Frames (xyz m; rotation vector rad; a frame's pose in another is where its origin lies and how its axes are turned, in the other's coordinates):
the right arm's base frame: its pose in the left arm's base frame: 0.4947 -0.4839 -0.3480 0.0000 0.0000 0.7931
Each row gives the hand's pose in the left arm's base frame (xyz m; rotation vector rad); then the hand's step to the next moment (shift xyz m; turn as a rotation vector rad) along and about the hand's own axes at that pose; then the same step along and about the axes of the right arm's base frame.
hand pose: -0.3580 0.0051 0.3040 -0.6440 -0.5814 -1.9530
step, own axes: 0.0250 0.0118 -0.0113 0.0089 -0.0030 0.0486
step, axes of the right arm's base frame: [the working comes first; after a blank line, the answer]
step, axes of the left arm's base frame: -0.0015 -0.0283 0.0094 0.0032 0.0265 0.0417

-0.0212 -0.0188 0.0094 0.0211 0.0163 0.0417
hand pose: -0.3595 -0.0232 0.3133 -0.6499 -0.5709 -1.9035
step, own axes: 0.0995 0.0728 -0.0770 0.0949 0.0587 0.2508
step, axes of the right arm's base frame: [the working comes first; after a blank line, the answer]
step, axes of the left arm's base frame: 0.0173 -0.1434 0.0159 0.0672 0.0754 0.2552

-0.0900 -0.1130 0.0159 0.1009 0.0050 0.2552
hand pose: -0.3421 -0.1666 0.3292 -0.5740 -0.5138 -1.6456
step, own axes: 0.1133 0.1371 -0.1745 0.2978 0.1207 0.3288
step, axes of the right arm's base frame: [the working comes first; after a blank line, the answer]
step, axes of the left arm's base frame: 0.1079 -0.2158 -0.0624 0.1106 -0.0404 0.4444

-0.0780 -0.2282 -0.0624 0.0488 -0.1072 0.4444
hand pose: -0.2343 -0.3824 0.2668 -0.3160 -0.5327 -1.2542
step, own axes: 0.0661 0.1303 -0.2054 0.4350 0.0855 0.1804
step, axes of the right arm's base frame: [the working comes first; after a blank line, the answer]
step, axes of the left arm's base frame: 0.1811 -0.1196 -0.1282 0.1371 -0.2371 0.3925

0.0419 -0.2129 -0.1282 -0.0728 -0.2641 0.3925
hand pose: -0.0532 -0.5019 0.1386 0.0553 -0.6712 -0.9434
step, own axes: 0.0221 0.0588 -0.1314 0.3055 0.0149 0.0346
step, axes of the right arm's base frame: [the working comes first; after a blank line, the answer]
step, axes of the left arm's base frame: 0.1245 -0.0129 -0.0744 0.1144 -0.2157 0.1875

0.0782 -0.0978 -0.0744 -0.0735 -0.2328 0.1875
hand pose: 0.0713 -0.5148 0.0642 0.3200 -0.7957 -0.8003
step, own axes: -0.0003 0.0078 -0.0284 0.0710 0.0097 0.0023
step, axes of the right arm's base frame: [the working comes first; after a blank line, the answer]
step, axes of the left arm's base frame: 0.0249 0.0045 -0.0151 0.0340 -0.0461 0.0430

0.0207 -0.0146 -0.0151 -0.0090 -0.0566 0.0430
